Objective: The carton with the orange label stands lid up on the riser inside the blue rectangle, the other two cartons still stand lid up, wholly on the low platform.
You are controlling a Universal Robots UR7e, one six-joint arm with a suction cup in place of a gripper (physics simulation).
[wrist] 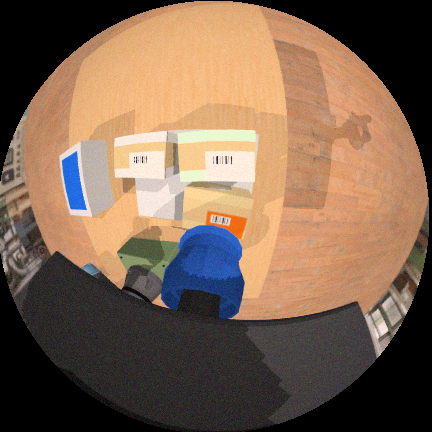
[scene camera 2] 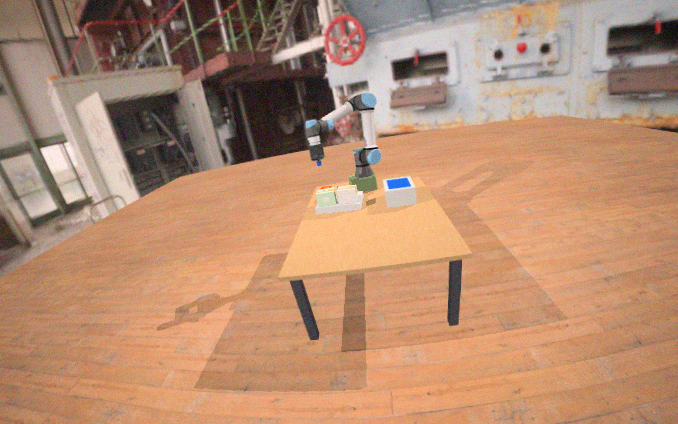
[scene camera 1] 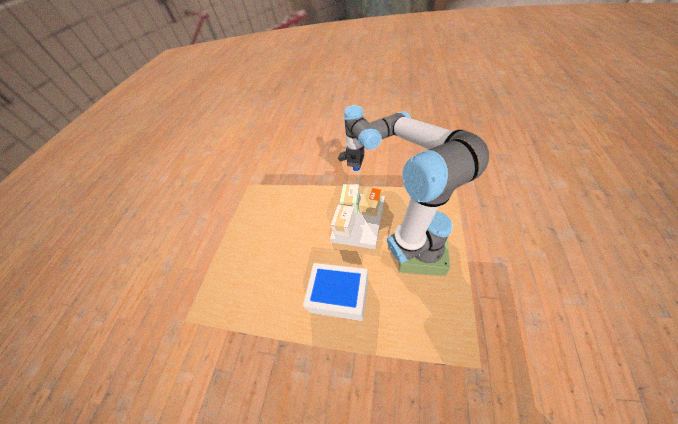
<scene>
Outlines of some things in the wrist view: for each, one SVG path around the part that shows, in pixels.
My suction cup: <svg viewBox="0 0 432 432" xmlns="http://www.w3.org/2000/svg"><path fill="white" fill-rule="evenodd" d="M189 228L179 239L177 255L164 269L160 299L167 307L176 310L179 300L172 295L171 289L197 289L218 294L220 297L231 301L229 305L219 308L218 317L230 318L239 311L244 289L244 279L238 264L242 254L242 246L238 238L225 228L213 224L197 225Z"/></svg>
A carton with orange label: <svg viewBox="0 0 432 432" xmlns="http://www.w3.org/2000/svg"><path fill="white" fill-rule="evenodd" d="M184 186L183 228L189 229L197 225L213 224L229 230L237 238L243 238L253 203L253 197L249 189L206 181L191 181Z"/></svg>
A riser with blue rectangle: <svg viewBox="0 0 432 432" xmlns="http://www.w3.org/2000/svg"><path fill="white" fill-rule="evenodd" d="M106 139L79 141L59 155L62 185L67 207L71 215L92 217L114 204L107 165Z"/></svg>
</scene>
